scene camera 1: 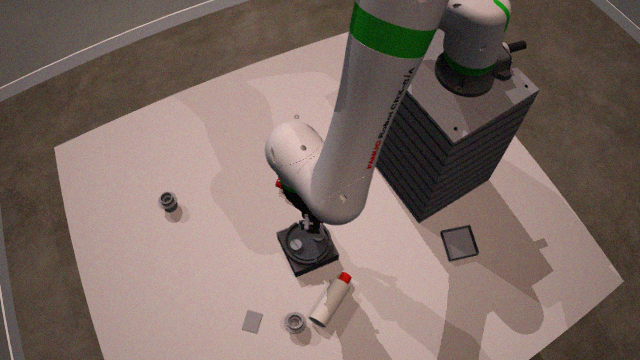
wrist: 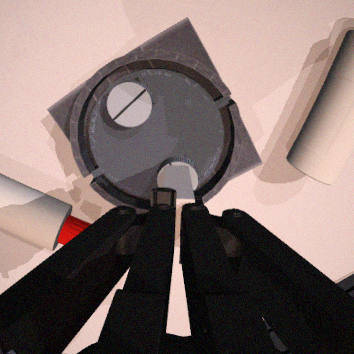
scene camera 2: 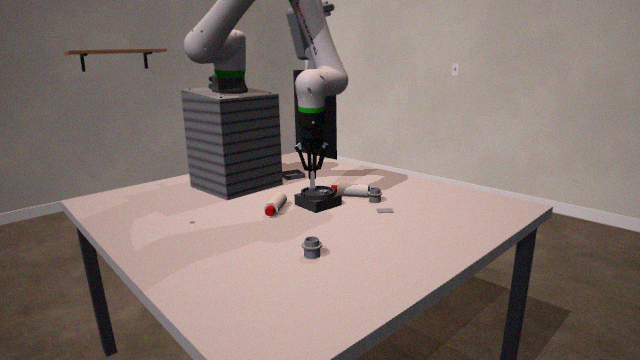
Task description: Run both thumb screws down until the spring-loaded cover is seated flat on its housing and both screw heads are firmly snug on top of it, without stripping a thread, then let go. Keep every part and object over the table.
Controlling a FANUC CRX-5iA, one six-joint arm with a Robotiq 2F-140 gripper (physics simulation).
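Pixels of known places: gripper, between the fingertips: (scene camera 1: pixel 319 235) (wrist: pixel 176 182) (scene camera 2: pixel 312 186); arm's base, origin of its link: (scene camera 1: pixel 464 73) (scene camera 2: pixel 229 91).
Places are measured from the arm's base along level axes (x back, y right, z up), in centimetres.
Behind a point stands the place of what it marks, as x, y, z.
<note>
The black square housing (scene camera 1: pixel 300 269) {-48.4, -19.9, -37.0} (scene camera 2: pixel 316 203) {-51.2, -8.2, -37.5} (wrist: pixel 191 42) {-49.4, -8.3, -37.0} stands on the table, with the round dark grey cover (scene camera 1: pixel 310 248) {-44.2, -15.4, -36.2} (wrist: pixel 175 120) {-44.9, -11.5, -36.1} inside its raised ring. One slotted thumb screw (scene camera 1: pixel 296 244) {-47.4, -13.7, -34.8} (wrist: pixel 129 104) {-47.5, -13.7, -34.8} is uncovered, its slot diagonal in the wrist view. The other thumb screw (wrist: pixel 165 176) is partly hidden under the fingertips. My gripper (scene camera 1: pixel 319 231) {-41.1, -13.2, -34.7} (scene camera 2: pixel 312 181) {-41.1, -13.2, -34.7} (wrist: pixel 176 182) {-41.1, -13.2, -34.7} points down, shut, with its pale tips together over this second screw's head. Contact with the head cannot be told. Whether the cover lies flat on the housing cannot be told either.
A cream cylinder with a red cap (scene camera 1: pixel 331 301) {-44.0, -30.9, -36.0} (scene camera 2: pixel 352 190) {-45.9, -28.6, -37.9} (wrist: pixel 325 110) lies on one side of the housing, another (scene camera 2: pixel 278 202) (wrist: pixel 30 210) on the opposite side. Grey flanged fittings (scene camera 1: pixel 168 201) {-78.9, 13.4, -40.7} (scene camera 2: pixel 311 247) {-80.7, 13.4, -37.4}, a flat plate (scene camera 1: pixel 252 321) {-64.5, -28.5, -40.7} (scene camera 2: pixel 385 210) {-64.9, -28.3, -40.7} and a tray (scene camera 1: pixel 445 245) {-8.1, -25.9, -39.9} are around.
</note>
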